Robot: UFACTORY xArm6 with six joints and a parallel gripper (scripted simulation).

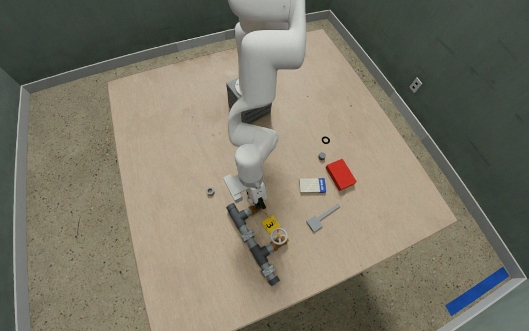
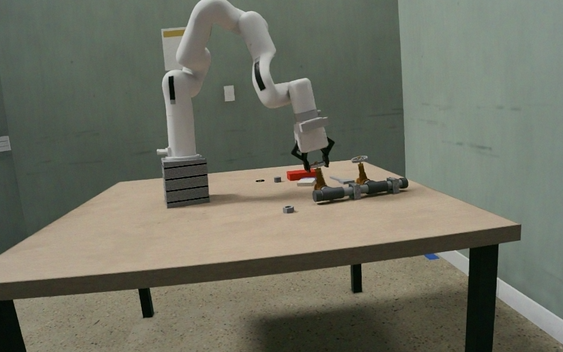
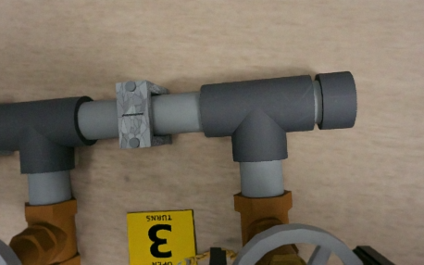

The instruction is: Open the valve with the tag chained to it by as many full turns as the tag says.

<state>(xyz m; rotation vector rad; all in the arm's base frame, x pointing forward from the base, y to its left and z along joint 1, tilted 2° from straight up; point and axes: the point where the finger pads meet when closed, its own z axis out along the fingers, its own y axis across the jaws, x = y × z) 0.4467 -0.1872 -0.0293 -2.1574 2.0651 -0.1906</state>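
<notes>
Now: the yellow tag 110 mm below my hand, 90 mm ahead of it and 40 mm to the left of it. The rest, counted from my hand: grey scraper 220 mm to the left, 160 mm ahead, 110 mm below; white card 260 mm to the left, 100 mm below, 30 mm ahead; red block 390 mm to the left, 100 mm below, 40 mm ahead.
</notes>
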